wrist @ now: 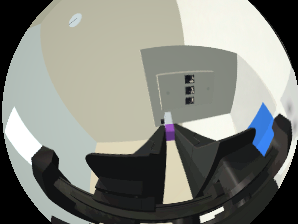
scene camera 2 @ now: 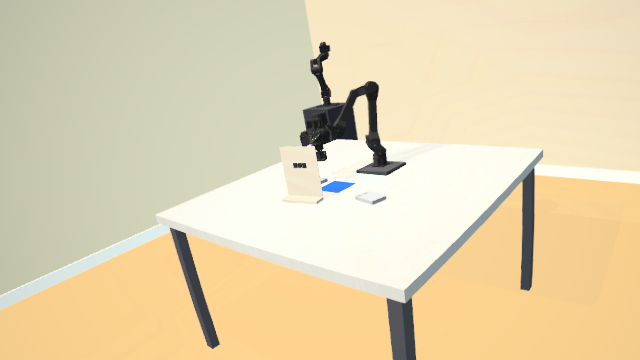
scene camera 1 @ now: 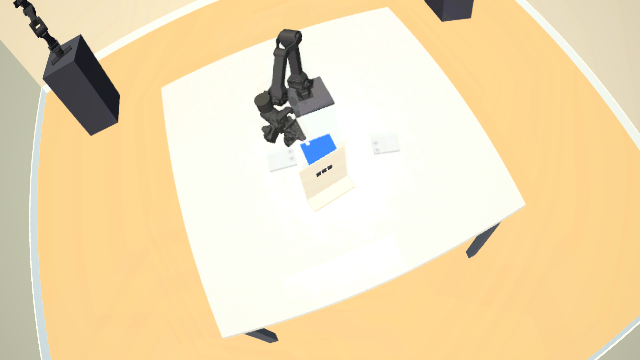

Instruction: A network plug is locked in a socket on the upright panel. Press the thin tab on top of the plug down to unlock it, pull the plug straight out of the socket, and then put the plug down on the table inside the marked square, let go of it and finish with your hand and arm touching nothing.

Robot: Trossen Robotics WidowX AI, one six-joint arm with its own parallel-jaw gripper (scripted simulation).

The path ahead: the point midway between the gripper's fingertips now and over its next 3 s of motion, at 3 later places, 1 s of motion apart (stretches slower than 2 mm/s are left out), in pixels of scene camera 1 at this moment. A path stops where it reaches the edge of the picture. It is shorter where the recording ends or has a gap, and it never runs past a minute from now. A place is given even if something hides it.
My gripper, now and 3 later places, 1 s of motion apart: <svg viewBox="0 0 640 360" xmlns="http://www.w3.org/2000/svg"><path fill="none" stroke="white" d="M305 140L319 152L319 142L320 148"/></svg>
